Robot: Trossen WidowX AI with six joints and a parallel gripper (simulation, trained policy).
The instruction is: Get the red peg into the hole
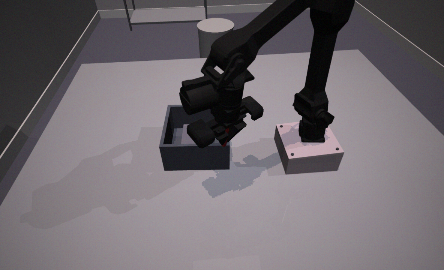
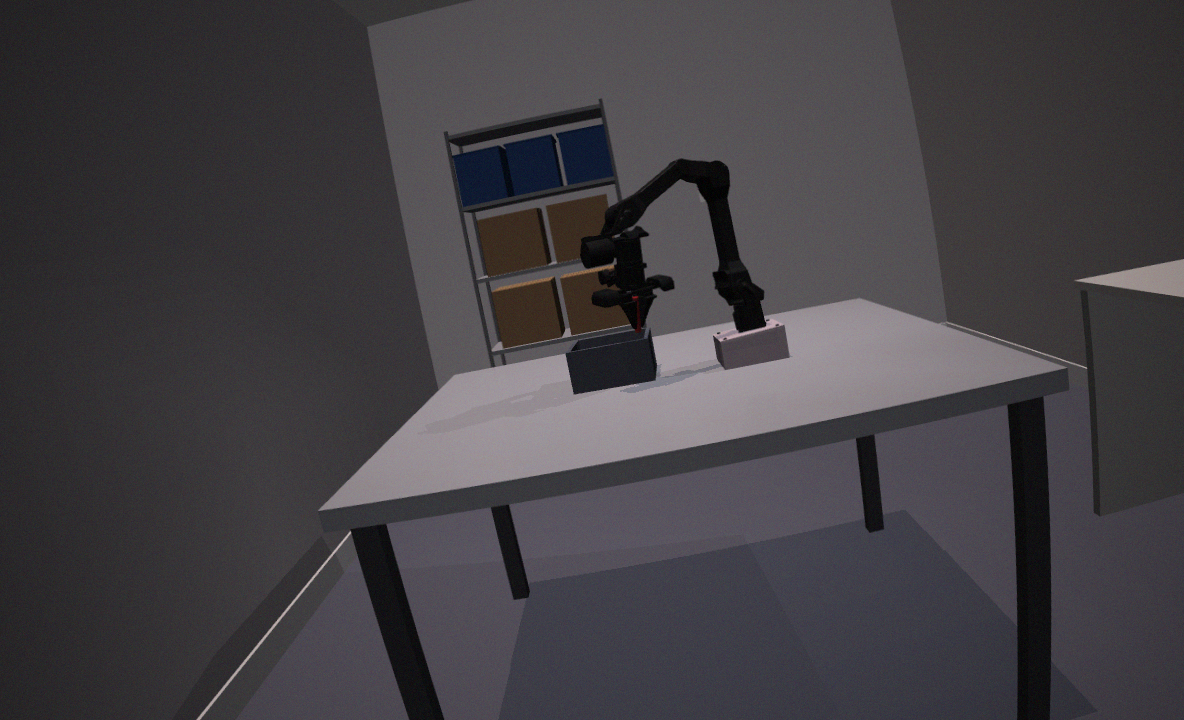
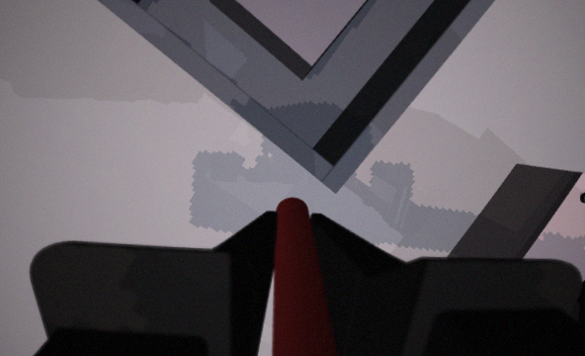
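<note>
Right now the red peg is 30 mm above my gripper tip and 10 mm to the left of it. Also, from my gripper tip: light plate (100 mm to the right, 90 mm ahead, 80 mm below); dark box (100 mm to the right, 100 mm below, 90 mm ahead).
</note>
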